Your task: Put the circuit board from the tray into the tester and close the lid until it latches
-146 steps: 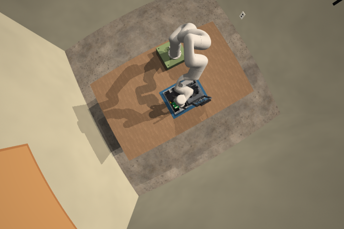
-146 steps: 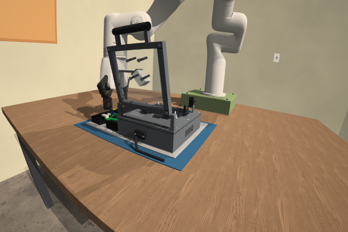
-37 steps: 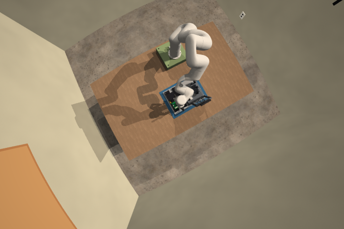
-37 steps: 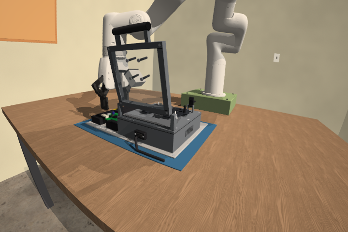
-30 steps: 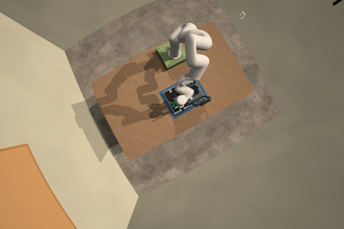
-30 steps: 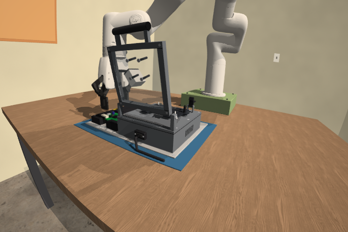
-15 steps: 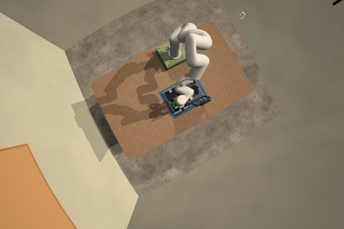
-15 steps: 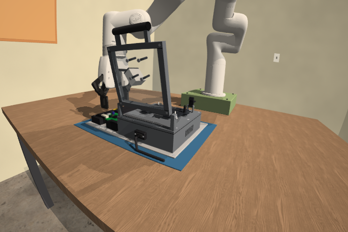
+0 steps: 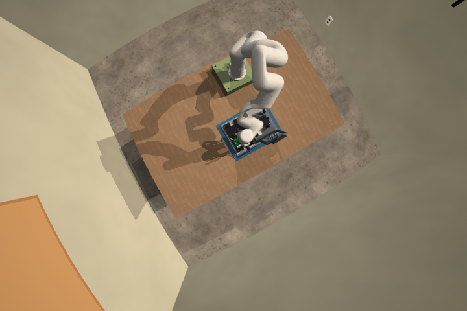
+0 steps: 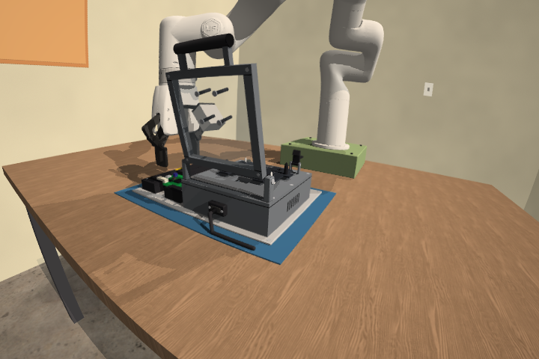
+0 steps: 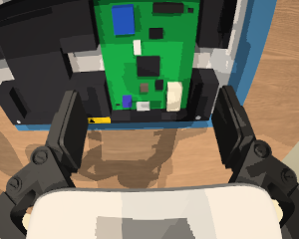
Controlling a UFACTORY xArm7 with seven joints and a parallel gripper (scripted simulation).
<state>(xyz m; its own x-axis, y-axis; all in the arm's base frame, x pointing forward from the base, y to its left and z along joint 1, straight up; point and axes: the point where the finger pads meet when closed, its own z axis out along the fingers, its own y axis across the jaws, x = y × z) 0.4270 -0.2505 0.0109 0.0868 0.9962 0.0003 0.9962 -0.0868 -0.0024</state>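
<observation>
Right now the green circuit board is 60 mm below my hand. Round my hand: latch hook (80 mm behind, 240 mm to the left, 10 mm above); then tester lid (100 mm ahead, 160 mm to the left, 110 mm above).
</observation>
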